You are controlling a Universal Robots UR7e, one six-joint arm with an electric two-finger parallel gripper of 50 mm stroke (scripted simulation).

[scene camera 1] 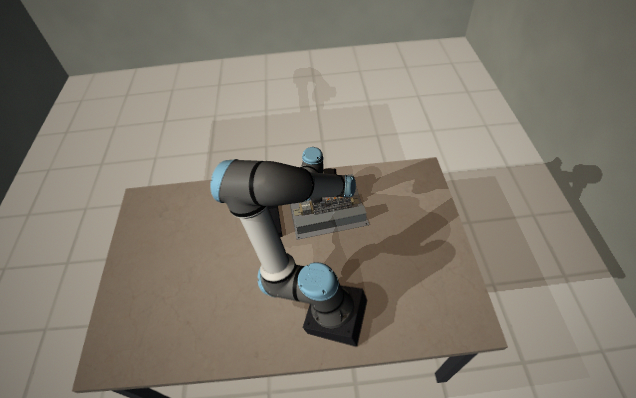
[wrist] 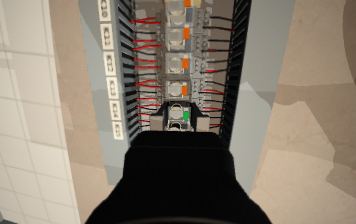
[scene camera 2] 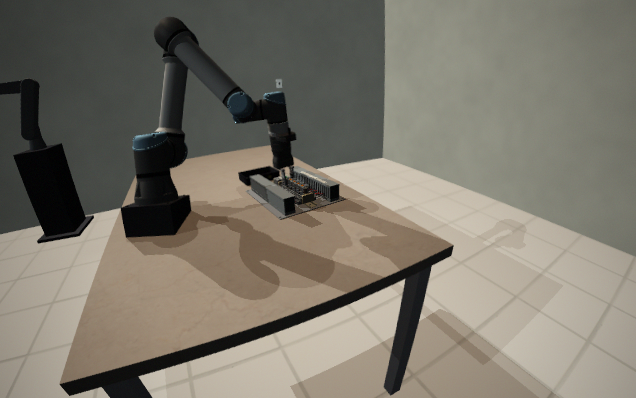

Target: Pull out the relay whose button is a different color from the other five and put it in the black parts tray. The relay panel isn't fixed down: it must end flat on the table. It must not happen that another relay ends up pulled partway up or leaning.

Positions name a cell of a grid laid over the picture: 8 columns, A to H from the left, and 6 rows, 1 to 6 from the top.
Labels:
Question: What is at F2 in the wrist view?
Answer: A relay panel.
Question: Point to a relay panel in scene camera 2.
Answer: At D4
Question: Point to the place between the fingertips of my gripper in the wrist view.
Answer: E3

